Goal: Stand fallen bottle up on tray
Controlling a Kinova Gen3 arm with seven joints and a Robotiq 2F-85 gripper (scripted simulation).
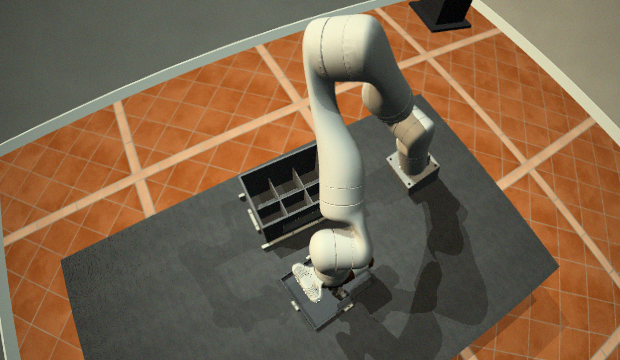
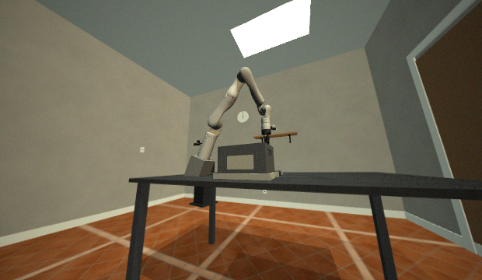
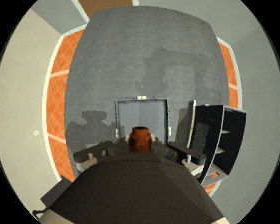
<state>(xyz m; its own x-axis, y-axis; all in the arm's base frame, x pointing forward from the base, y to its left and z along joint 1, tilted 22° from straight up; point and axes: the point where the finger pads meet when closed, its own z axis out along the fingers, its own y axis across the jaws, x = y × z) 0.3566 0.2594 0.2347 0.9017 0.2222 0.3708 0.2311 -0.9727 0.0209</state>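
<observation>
The brown bottle is 50 mm behind my hand and 10 mm to the right of it. The rest, counted from my hand: dark crate: 300 mm to the right, 120 mm below; then dark tray: 190 mm below, 30 mm behind, 20 mm to the right.
</observation>
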